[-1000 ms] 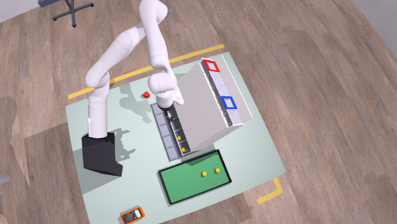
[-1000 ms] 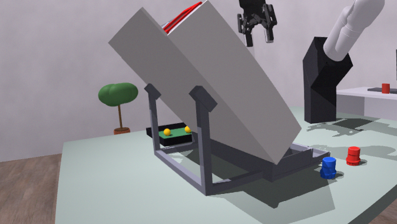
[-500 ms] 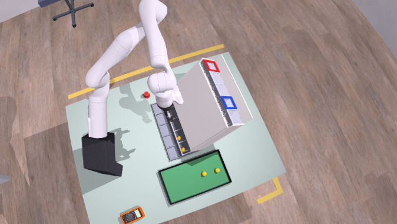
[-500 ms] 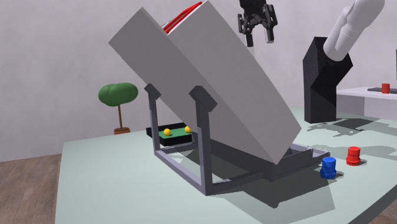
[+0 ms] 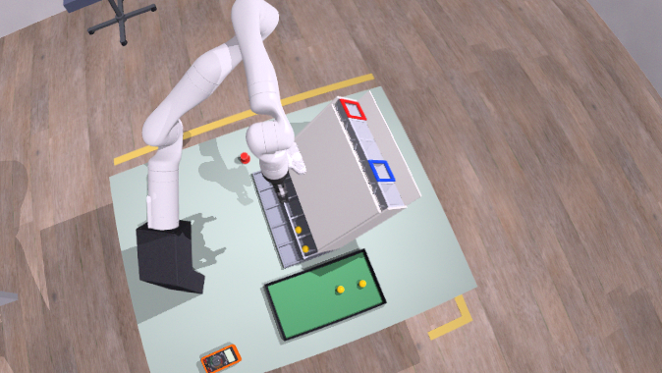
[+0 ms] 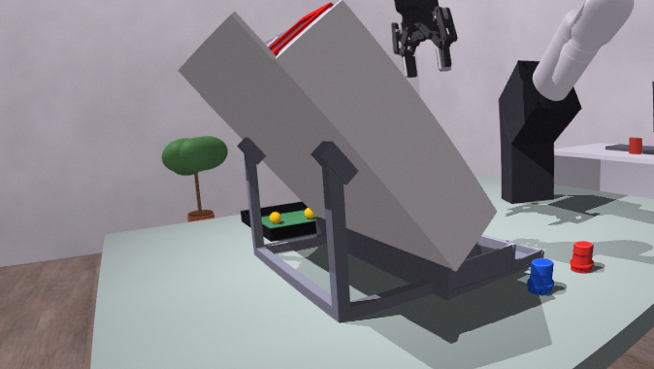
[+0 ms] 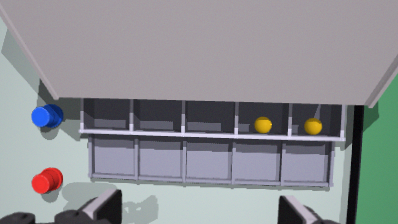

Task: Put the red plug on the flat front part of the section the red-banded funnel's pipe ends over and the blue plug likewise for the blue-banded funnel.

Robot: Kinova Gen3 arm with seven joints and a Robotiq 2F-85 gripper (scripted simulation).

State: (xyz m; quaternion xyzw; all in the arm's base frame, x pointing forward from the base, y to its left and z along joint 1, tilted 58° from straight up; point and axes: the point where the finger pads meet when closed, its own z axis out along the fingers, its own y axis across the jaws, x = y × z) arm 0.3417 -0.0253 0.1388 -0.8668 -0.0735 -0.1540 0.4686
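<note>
My hand is 120 mm short of the green tray, 310 mm to the left of it and 290 mm above it. Also, from my hand: slanted grey cover 150 mm ahead, 40 mm to the left, 90 mm below; orange multimeter 250 mm behind, 520 mm to the right, 280 mm below.
</note>
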